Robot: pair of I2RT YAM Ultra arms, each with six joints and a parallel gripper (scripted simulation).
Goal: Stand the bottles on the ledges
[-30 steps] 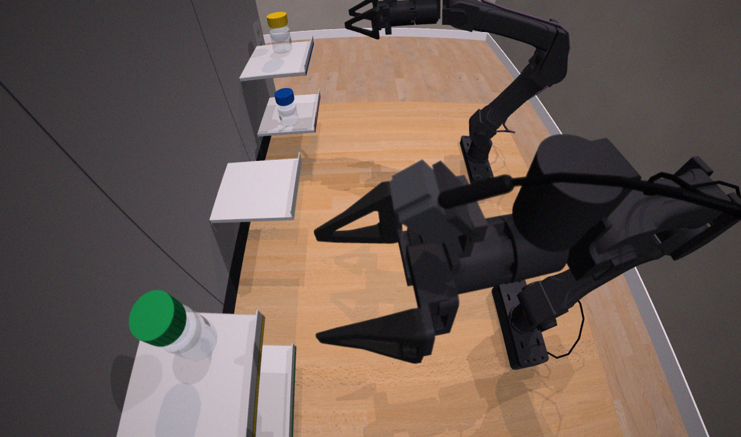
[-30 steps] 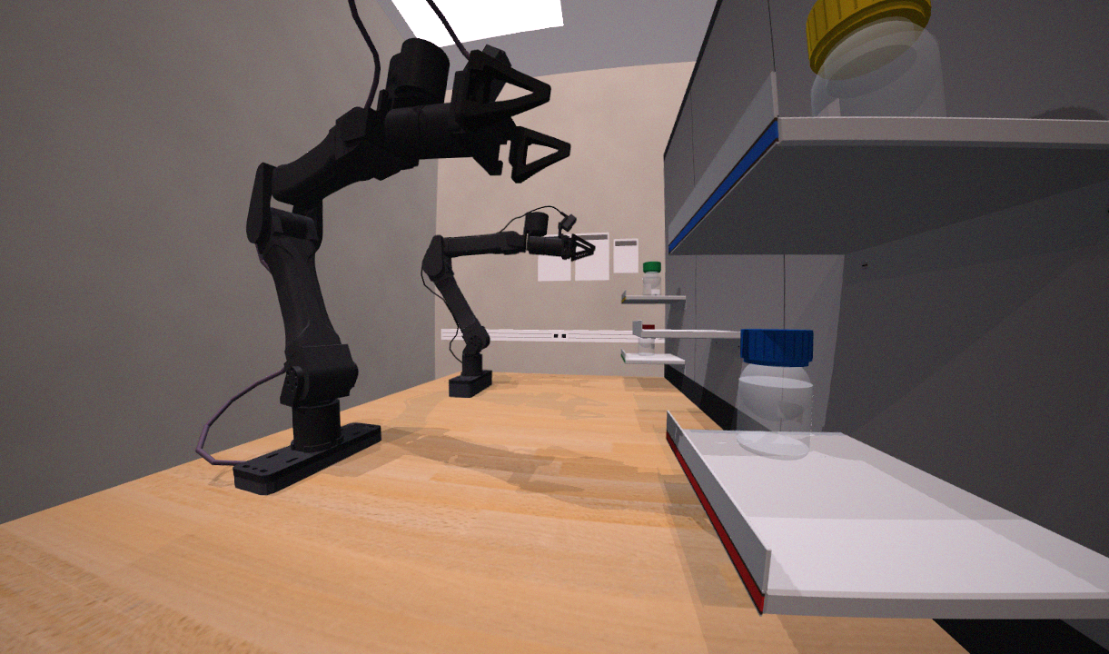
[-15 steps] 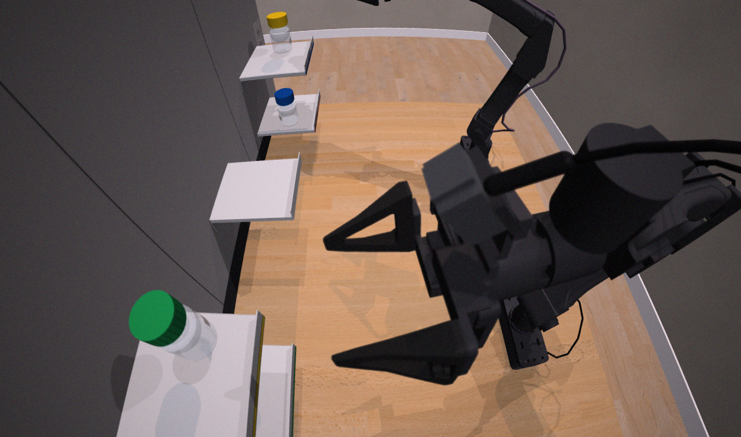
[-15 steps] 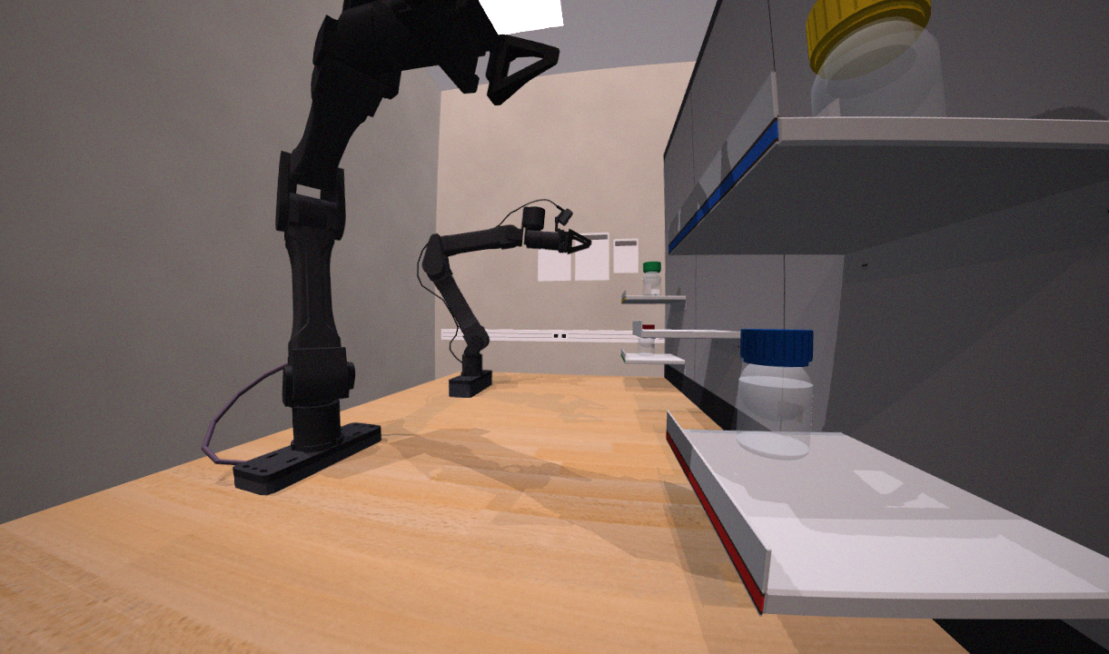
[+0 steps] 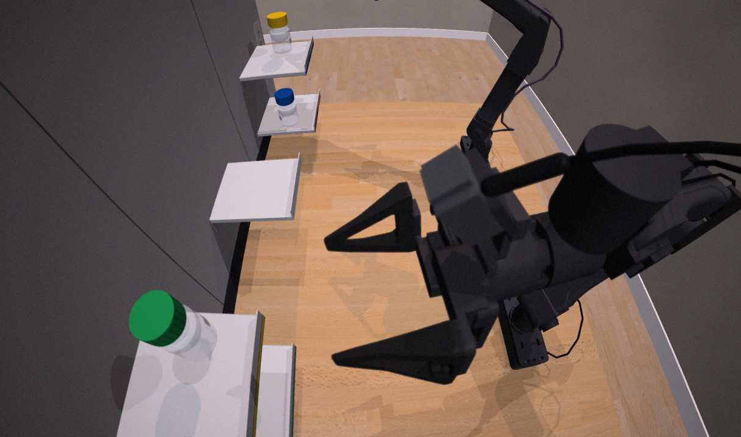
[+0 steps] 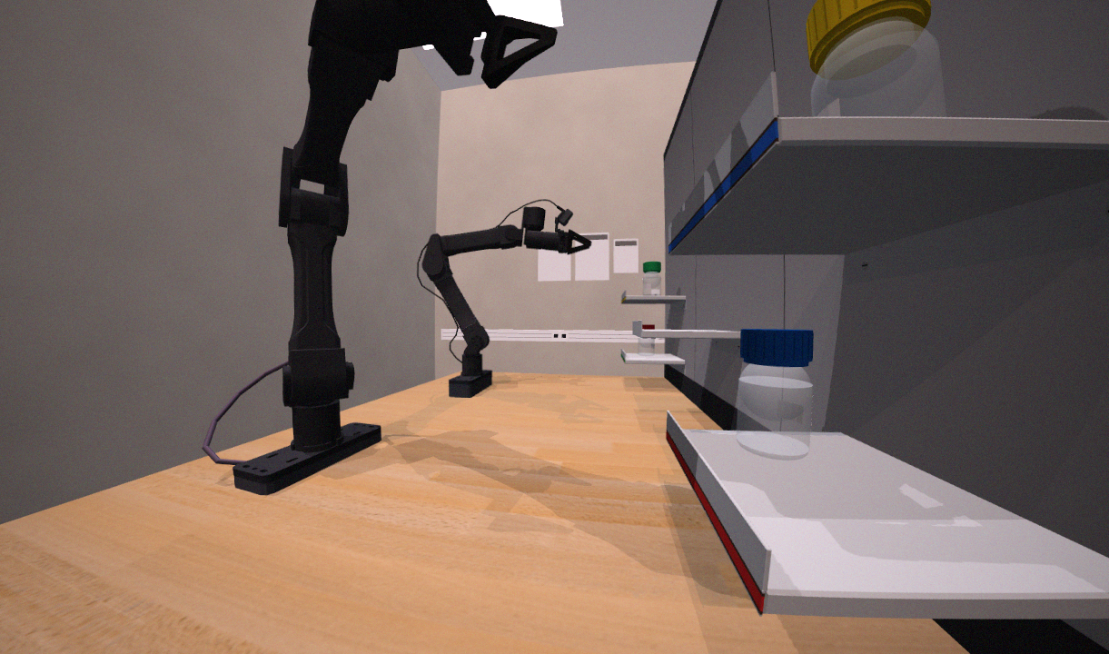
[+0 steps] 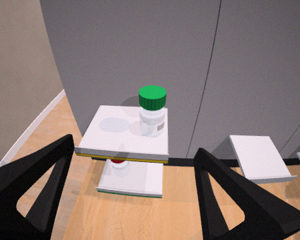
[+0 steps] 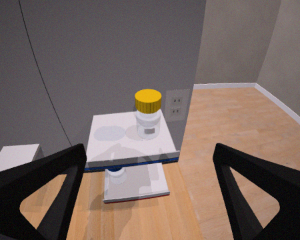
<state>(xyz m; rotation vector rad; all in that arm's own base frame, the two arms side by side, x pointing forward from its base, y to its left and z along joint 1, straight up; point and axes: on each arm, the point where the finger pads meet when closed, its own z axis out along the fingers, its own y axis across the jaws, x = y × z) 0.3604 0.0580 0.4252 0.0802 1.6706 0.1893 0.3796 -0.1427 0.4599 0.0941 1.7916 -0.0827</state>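
Right now the red-capped bottle is 19 cm ahead of my left hand, 11 cm to the left of it and 31 cm below it. Round my left hand: green-capped bottle: 20 cm ahead, 1 cm to the left, 12 cm below; grey wall: 32 cm ahead, 32 cm to the right, 2 cm below; blue-capped bottle: 23 cm ahead, 68 cm to the right, 31 cm below.
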